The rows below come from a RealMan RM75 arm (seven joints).
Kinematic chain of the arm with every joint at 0, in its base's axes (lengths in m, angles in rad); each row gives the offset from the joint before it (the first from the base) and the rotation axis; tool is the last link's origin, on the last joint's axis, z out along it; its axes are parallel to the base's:
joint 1: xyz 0 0 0.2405 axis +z
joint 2: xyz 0 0 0 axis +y
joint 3: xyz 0 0 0.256 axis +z
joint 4: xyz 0 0 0 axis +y
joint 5: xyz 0 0 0.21 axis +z
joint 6: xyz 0 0 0 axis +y
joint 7: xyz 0 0 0.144 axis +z
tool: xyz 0 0 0
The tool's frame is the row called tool.
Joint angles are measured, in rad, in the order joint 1, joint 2, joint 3, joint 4, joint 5, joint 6, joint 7. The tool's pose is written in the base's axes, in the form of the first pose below.
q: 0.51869, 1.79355, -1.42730, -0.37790, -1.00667, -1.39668, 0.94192
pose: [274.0, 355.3, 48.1], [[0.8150, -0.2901, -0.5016], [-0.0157, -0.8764, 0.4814], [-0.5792, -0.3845, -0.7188]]
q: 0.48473, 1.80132, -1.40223, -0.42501, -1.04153, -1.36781, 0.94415
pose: [279.5, 352.4, 48.8], [[0.8285, -0.2899, -0.4791], [-0.0119, -0.8644, 0.5026], [-0.5599, -0.4107, -0.7196]]
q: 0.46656, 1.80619, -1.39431, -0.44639, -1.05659, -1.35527, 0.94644
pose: [282.7, 349.8, 48.3], [[0.8341, -0.2924, -0.4678], [-0.0146, -0.8594, 0.5111], [-0.5514, -0.4195, -0.7211]]
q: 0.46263, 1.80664, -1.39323, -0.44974, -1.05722, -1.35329, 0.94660
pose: [283.5, 349.2, 48.4], [[0.8345, -0.2941, -0.4660], [-0.0154, -0.8578, 0.5138], [-0.5509, -0.4216, -0.7203]]
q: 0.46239, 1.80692, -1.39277, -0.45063, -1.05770, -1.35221, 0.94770
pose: [283.4, 349.4, 48.4], [[0.8344, -0.2950, -0.4655], [-0.0160, -0.8574, 0.5145], [-0.5509, -0.4218, -0.7201]]
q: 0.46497, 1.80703, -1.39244, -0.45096, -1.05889, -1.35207, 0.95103
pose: [282.6, 350.1, 48.4], [[0.8339, -0.2949, -0.4665], [-0.0167, -0.8583, 0.5129], [-0.5516, -0.4199, -0.7207]]
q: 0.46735, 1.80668, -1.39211, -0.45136, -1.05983, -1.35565, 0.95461
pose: [281.4, 350.4, 48.5], [[0.8325, -0.2937, -0.4698], [-0.0164, -0.8606, 0.5091], [-0.5539, -0.4161, -0.7212]]
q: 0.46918, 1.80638, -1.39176, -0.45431, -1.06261, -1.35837, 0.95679
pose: [280.1, 350.8, 48.6], [[0.8325, -0.2892, -0.4725], [-0.0135, -0.8633, 0.5046], [-0.5538, -0.4137, -0.7226]]
